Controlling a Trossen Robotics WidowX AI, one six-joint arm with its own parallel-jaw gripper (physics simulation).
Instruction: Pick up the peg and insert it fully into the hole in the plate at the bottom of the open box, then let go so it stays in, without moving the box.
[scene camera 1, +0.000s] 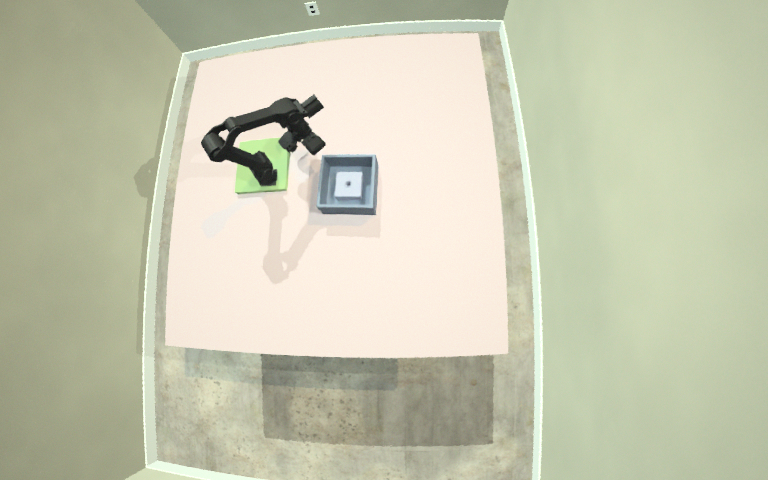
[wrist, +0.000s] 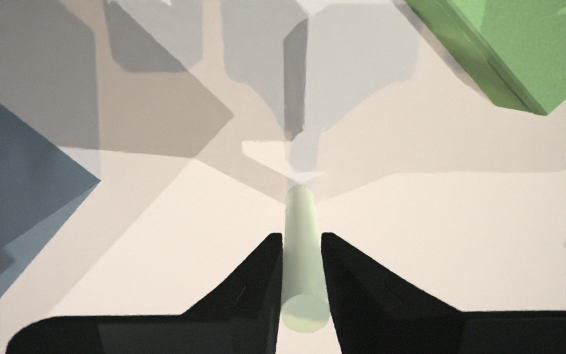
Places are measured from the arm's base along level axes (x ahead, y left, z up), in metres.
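Pixels of known places: gripper, fingertip midpoint: (scene camera 1: 310, 142) (wrist: 301, 244); arm's base at its link origin: (scene camera 1: 268, 177).
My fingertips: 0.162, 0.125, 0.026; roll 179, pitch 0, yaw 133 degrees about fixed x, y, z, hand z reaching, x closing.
For each thing: its top centre in the pictures, then the offset to it from my fingertips, as dx, dy, dz. "spot": a spot on its surface instead. Level surfaces: height alone.
- pale green round peg at its top centre: (wrist: 313, 314) +0.002, +0.004, +0.030
- open blue-grey box at its top centre: (scene camera 1: 346, 180) +0.155, -0.172, +0.047
- white plate at its top centre: (scene camera 1: 348, 183) +0.155, -0.172, +0.010
- small dark hole at a spot on its surface: (scene camera 1: 348, 183) spot: +0.151, -0.163, -0.012
- pale pink table top at its surface level: dz -0.051
The pale green round peg (wrist: 301, 250) stands upright between the fingers in the wrist view, its lower end at the table. My gripper (wrist: 301, 244) is shut on the peg, one finger on each side. In the scene view the arm hides the peg, and the fingertips cannot be made out under the arm. The open blue-grey box (scene camera 1: 347, 210) (wrist: 40, 180) stands beside the gripper, on its right in the scene view. The white plate (scene camera 1: 341, 193) lies at the bottom of the box, with a small dark hole (scene camera 1: 348, 183) near its middle.
The arm rises from a green base slab (scene camera 1: 245, 185) (wrist: 520, 55), left of the box in the scene view. The pale pink table top (scene camera 1: 396, 283) carries the slab and the box. Shadows of the arm fall across the table.
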